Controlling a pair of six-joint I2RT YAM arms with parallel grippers.
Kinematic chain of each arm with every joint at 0, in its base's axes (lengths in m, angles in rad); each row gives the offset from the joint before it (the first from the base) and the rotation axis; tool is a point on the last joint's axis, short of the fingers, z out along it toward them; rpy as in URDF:
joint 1: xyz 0 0 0.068 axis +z
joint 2: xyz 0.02 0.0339 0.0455 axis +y
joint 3: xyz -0.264 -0.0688 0 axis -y
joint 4: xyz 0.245 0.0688 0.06 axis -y
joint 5: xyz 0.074 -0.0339 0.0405 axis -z
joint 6: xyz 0.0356 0 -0.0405 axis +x
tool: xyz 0 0 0 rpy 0 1.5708 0
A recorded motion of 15 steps. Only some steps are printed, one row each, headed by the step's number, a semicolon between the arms.
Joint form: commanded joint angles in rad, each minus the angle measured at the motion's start. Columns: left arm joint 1, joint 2, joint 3, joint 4, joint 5, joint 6; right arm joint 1, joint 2, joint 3, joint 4, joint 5, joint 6.
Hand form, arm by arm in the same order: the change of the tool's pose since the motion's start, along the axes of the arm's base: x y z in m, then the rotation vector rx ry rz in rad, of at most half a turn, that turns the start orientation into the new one. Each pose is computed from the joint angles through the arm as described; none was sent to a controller.
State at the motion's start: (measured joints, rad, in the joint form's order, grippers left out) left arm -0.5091 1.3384 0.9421 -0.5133 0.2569 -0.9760; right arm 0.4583 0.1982 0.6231 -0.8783 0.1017 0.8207
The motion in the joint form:
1: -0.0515 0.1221 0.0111 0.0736 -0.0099 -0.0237; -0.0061 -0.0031 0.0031 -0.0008 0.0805 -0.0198
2: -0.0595 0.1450 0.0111 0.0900 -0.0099 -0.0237; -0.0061 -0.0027 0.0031 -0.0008 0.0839 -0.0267
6: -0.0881 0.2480 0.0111 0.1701 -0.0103 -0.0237; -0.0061 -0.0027 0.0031 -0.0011 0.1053 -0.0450
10: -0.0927 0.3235 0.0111 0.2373 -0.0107 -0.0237; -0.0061 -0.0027 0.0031 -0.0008 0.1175 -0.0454
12: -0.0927 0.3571 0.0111 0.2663 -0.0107 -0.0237; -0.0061 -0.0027 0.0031 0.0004 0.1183 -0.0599
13: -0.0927 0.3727 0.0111 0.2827 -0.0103 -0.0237; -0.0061 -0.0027 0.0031 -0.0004 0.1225 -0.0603
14: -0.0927 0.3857 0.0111 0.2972 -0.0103 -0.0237; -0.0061 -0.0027 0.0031 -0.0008 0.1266 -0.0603
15: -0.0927 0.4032 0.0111 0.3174 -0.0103 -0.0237; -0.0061 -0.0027 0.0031 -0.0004 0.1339 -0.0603
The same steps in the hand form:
1: 0.0118 -0.0237 -0.0244 0.0171 0.0402 -0.0272; 0.0003 -0.0034 0.0011 -0.0462 -0.0255 -0.0700
2: 0.0137 -0.0278 -0.0297 0.0206 0.0457 -0.0352; 0.0004 -0.0035 0.0011 -0.0537 -0.0276 -0.0701
6: 0.0223 -0.0440 -0.0546 0.0338 0.0646 -0.0634; 0.0005 -0.0042 0.0012 -0.0782 -0.0358 -0.0815
10: 0.0307 -0.0516 -0.0735 0.0387 0.0713 -0.0678; 0.0007 -0.0047 0.0012 -0.0832 -0.0382 -0.0923
12: 0.0344 -0.0541 -0.0822 0.0412 0.0752 -0.0677; 0.0007 -0.0047 0.0014 -0.0956 -0.0430 -0.0868
13: 0.0362 -0.0554 -0.0862 0.0405 0.0747 -0.0680; 0.0007 -0.0048 0.0013 -0.0980 -0.0431 -0.0904
14: 0.0378 -0.0564 -0.0894 0.0397 0.0734 -0.0680; 0.0008 -0.0050 0.0013 -0.0998 -0.0434 -0.0941
15: 0.0398 -0.0579 -0.0938 0.0382 0.0712 -0.0680; 0.0008 -0.0052 0.0013 -0.1026 -0.0449 -0.1007

